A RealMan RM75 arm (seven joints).
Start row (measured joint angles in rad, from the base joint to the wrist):
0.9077, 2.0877, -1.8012, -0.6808, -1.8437, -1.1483, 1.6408
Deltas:
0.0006, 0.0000, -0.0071, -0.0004, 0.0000, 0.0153, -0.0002
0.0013, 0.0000, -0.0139, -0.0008, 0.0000, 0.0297, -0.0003
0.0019, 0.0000, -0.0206, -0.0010, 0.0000, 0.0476, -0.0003
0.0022, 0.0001, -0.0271, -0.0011, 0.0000, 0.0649, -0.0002
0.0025, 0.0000, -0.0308, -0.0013, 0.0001, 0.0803, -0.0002
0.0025, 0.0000, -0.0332, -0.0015, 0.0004, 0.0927, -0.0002
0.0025, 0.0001, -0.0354, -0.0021, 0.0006, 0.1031, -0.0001
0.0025, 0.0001, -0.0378, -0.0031, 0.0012, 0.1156, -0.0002
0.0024, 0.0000, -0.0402, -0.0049, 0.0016, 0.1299, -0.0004
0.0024, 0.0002, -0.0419, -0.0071, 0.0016, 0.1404, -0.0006
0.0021, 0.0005, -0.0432, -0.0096, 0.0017, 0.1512, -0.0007
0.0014, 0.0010, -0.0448, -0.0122, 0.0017, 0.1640, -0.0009
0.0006, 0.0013, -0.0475, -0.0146, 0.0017, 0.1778, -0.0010
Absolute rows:
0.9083, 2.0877, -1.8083, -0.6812, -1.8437, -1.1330, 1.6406
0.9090, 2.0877, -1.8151, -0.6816, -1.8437, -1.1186, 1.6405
0.9096, 2.0877, -1.8218, -0.6818, -1.8437, -1.1007, 1.6405
0.9099, 2.0878, -1.8283, -0.6819, -1.8437, -1.0834, 1.6406
0.9102, 2.0877, -1.8320, -0.6821, -1.8436, -1.0680, 1.6406
0.9102, 2.0877, -1.8344, -0.6823, -1.8433, -1.0556, 1.6406
0.9102, 2.0878, -1.8366, -0.6829, -1.8431, -1.0452, 1.6407
0.9102, 2.0878, -1.8390, -0.6839, -1.8425, -1.0327, 1.6406
0.9101, 2.0877, -1.8414, -0.6857, -1.8421, -1.0184, 1.6404
0.9101, 2.0879, -1.8431, -0.6879, -1.8421, -1.0079, 1.6402
0.9098, 2.0882, -1.8444, -0.6904, -1.8420, -0.9971, 1.6401
0.9091, 2.0887, -1.8460, -0.6930, -1.8420, -0.9843, 1.6399
0.9083, 2.0890, -1.8487, -0.6954, -1.8420, -0.9705, 1.6398

